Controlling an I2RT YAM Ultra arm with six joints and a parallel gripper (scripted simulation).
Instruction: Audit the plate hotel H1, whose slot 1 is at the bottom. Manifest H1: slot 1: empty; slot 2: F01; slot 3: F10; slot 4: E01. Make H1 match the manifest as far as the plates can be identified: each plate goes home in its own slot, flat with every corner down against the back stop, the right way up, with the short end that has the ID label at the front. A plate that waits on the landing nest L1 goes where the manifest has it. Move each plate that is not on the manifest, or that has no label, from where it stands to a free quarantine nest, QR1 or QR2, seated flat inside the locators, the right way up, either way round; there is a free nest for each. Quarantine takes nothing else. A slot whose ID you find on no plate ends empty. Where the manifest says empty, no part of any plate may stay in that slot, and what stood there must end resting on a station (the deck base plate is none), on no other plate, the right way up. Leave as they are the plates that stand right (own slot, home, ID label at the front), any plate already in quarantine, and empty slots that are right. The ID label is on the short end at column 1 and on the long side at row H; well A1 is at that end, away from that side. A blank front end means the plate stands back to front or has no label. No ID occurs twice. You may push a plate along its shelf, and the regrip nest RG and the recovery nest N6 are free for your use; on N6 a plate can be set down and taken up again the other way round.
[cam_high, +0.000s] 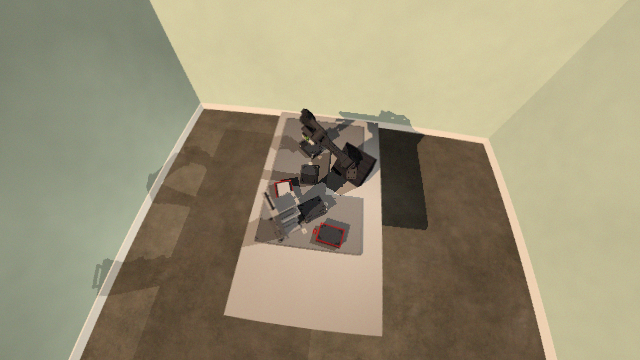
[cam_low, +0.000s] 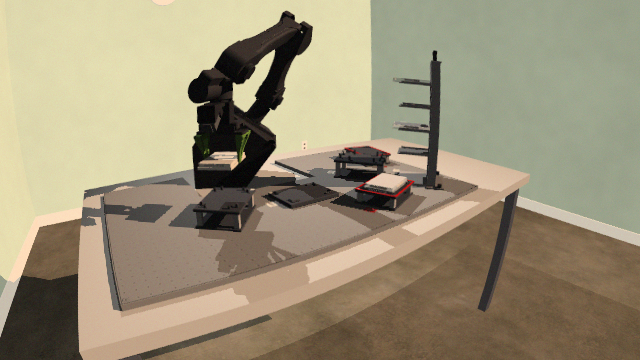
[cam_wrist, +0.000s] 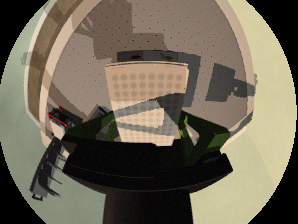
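Now: hand 240 mm to the right of the dark N6 nest, 140 mm above it and 50 mm past it. From my hand the other things lie so: hotel post 690 mm to the left, 60 mm above, 40 mm ahead; then N6 tag 150 mm below, 140 mm to the left, 30 mm behind; then L1 tag 150 mm below, 90 mm behind, 60 mm to the left.
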